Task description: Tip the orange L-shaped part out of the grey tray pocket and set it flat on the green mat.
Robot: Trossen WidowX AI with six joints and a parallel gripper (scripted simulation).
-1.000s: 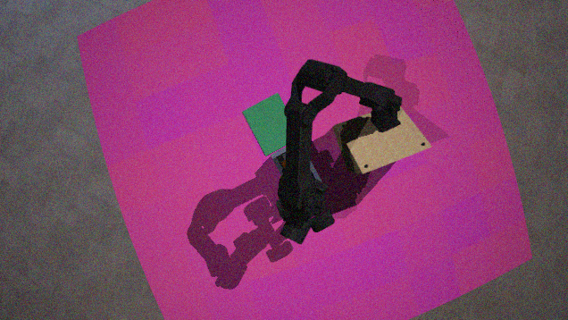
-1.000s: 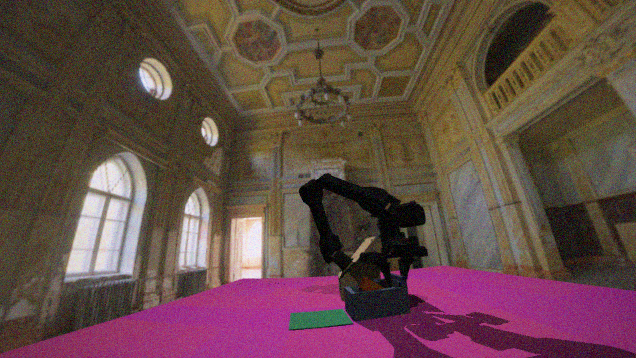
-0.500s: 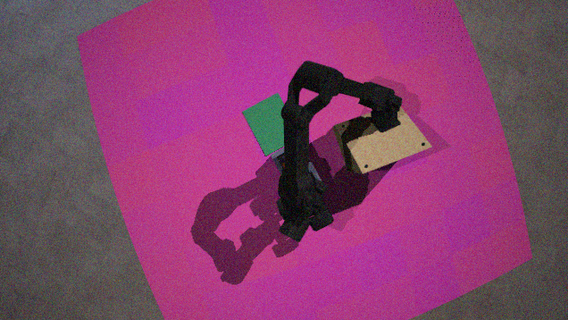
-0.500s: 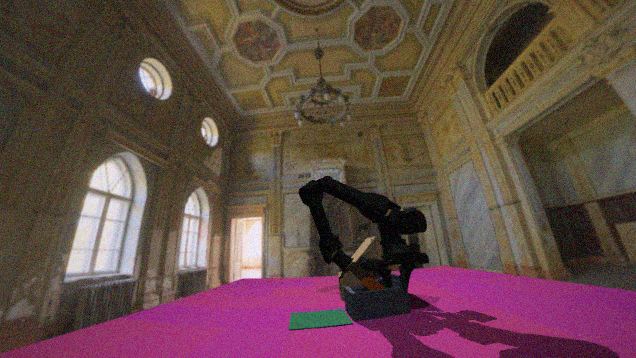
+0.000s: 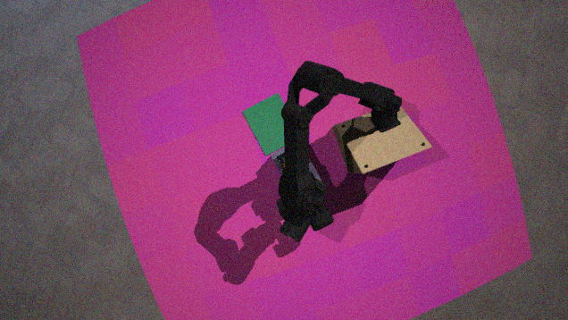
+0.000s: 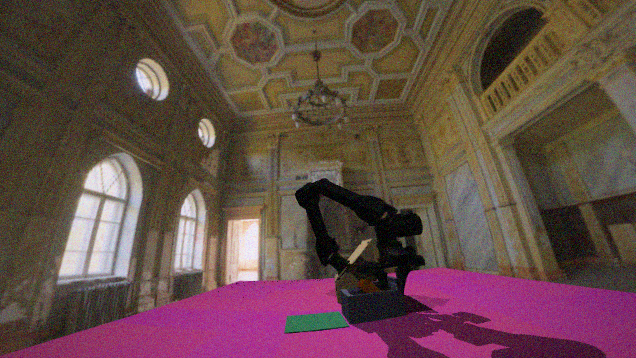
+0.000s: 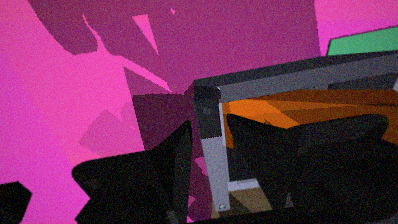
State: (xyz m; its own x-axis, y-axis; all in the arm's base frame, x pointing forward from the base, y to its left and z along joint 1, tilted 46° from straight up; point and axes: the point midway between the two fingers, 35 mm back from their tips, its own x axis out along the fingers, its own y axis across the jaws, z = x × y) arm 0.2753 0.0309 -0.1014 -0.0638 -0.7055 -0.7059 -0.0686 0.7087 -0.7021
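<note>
My gripper tip is now 1 cm past the orange l-shaped part and 4 cm to the left of it. From my gripper tip the other things lie so: green mat 1 cm ahead, 22 cm to the right, 5 cm below.
</note>
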